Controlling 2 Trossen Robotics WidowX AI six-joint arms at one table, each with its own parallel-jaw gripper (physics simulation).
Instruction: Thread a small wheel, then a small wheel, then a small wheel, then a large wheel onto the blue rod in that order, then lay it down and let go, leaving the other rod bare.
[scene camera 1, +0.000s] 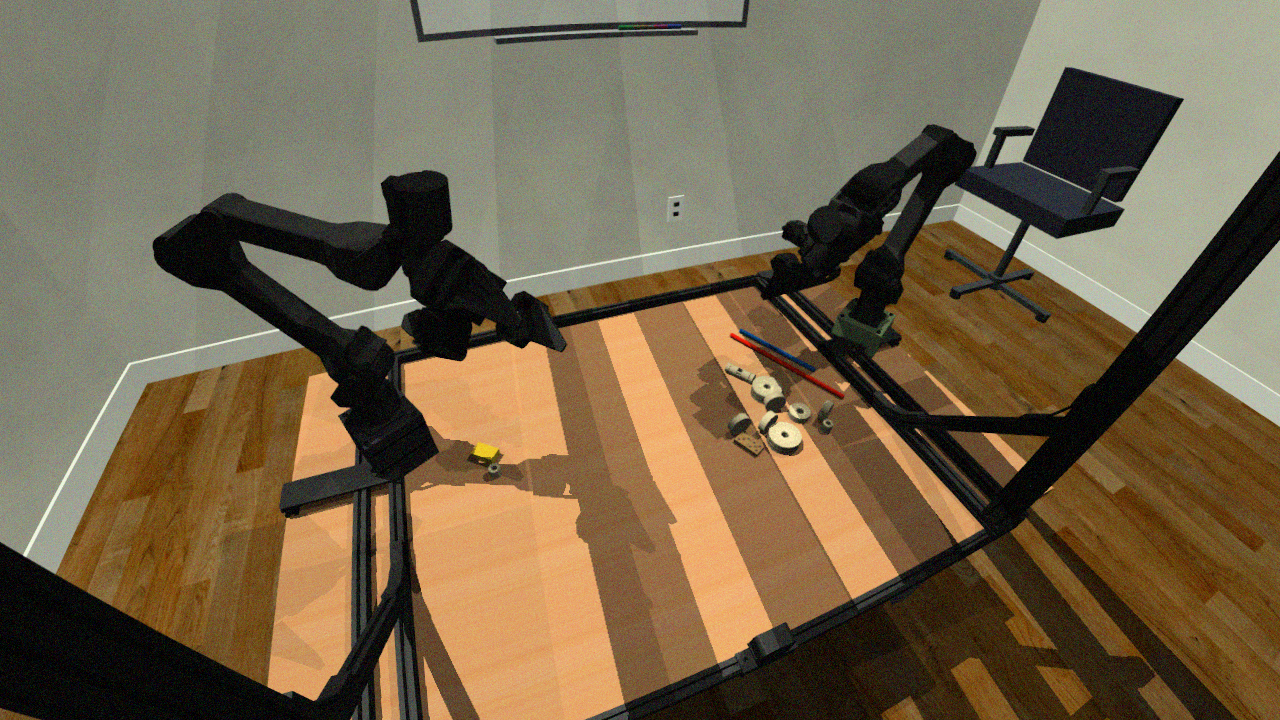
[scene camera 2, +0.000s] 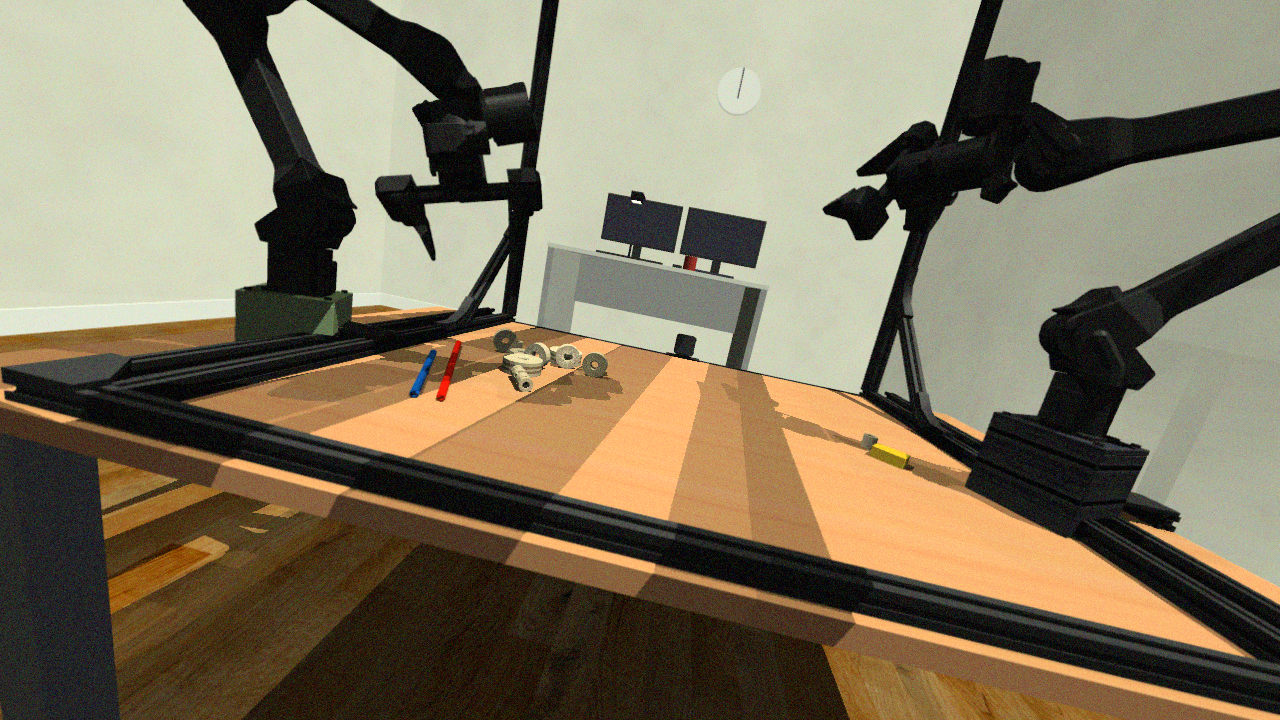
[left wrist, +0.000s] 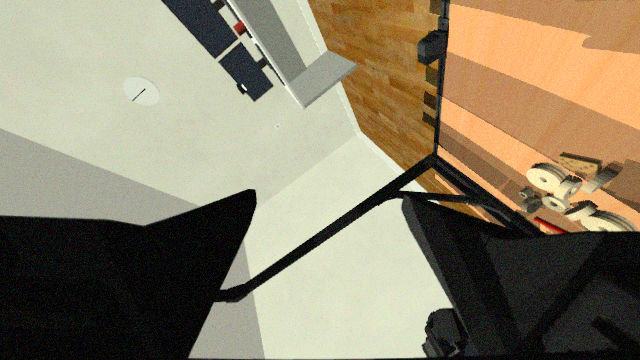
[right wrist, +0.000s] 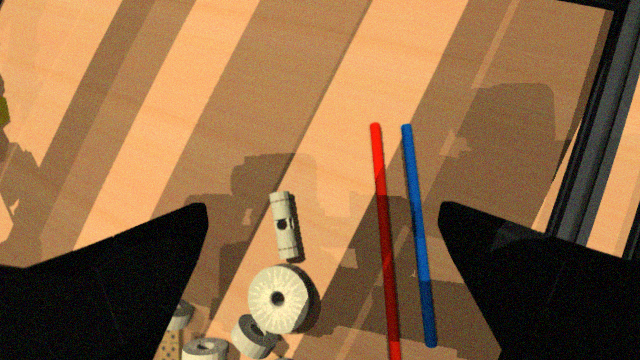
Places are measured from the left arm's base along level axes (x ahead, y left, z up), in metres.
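Where they show: left gripper, fingertip midpoint: (scene camera 1: 544, 337) (scene camera 2: 840, 191) (left wrist: 330, 199); right gripper, fingertip midpoint: (scene camera 1: 774, 294) (scene camera 2: 473, 255) (right wrist: 324, 213); left arm's base, origin of the base link: (scene camera 1: 379, 414) (scene camera 2: 1068, 430); right arm's base, origin of the base link: (scene camera 1: 867, 315) (scene camera 2: 300, 291).
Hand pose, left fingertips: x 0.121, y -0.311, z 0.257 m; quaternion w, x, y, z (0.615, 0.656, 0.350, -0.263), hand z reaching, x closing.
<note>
Each offset is from my left fingertips to the centre of the thing. "pt": to the spot under its first point.
The blue rod {dx +0.554, dy -0.029, dz -0.352 m} (scene camera 1: 776, 350) (scene camera 2: 423, 373) (right wrist: 419, 235) lies flat and bare beside the bare red rod {dx +0.525, dy -0.066, dz -0.352 m} (scene camera 1: 787, 366) (scene camera 2: 450, 369) (right wrist: 384, 225). Near them, one large wheel {dx +0.429, dy -0.078, dz -0.347 m} (scene camera 1: 758, 383) (right wrist: 265, 300) lies flat; another large wheel {dx +0.348, dy -0.162, dz -0.347 m} (scene camera 1: 776, 429) (left wrist: 534, 175) lies farther toward the front. Several small wheels lie around these, including one flat {dx +0.423, dy -0.154, dz -0.350 m} (scene camera 1: 792, 415), one leaning {dx +0.405, dy -0.108, dz -0.337 m} (right wrist: 247, 337) and one on edge {pt dx +0.305, dy -0.091, dz -0.328 m} (scene camera 1: 738, 424). My right gripper (scene camera 2: 483, 234) (right wrist: 324, 213) is open and empty, above the rods and wheels. My left gripper (scene camera 1: 507, 344) (scene camera 2: 844, 189) (left wrist: 330, 199) is open and empty, high over the table.
A pale cylinder with holes {dx +0.437, dy -0.014, dz -0.348 m} (scene camera 1: 740, 372) (right wrist: 282, 235) lies by the large wheel. A perforated block {dx +0.301, dy -0.121, dz -0.353 m} (scene camera 1: 749, 443) lies by the front wheels. A yellow block {dx -0.018, dy +0.195, dz -0.350 m} (scene camera 1: 486, 452) (scene camera 2: 888, 455) and a small grey cylinder {dx -0.029, dy +0.153, dz -0.348 m} (scene camera 1: 493, 468) (scene camera 2: 868, 440) lie near the left arm's base. Dark rails edge the table.
</note>
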